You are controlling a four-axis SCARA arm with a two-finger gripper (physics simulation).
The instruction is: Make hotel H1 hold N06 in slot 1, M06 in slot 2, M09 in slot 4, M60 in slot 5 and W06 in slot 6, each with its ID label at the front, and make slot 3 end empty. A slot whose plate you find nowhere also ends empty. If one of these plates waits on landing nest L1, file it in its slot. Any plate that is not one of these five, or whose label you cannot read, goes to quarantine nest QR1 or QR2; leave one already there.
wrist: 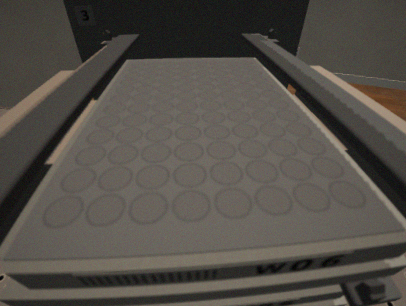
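Observation:
A grey plate (190, 240) with rows of round wells and the label W06 on its front edge fills the middle of the wrist view. It lies level, label toward the camera at the bottom. My gripper (195, 86) is shut on this plate; its pale fingers lie against the left and right long edges. The front edge of another plate (240, 295) shows directly below; its label is cut off. The other named plates, landing nest L1 and the quarantine nests do not show. Which slot the W06 plate is at cannot be told.
Long grey rails (65, 95) (320, 85) run along both sides of the W06 plate. A dark panel (195, 30) marked 3 stands behind it. A dark bracket (370, 291) is at the bottom right. Brown floor (380, 95) shows at the right.

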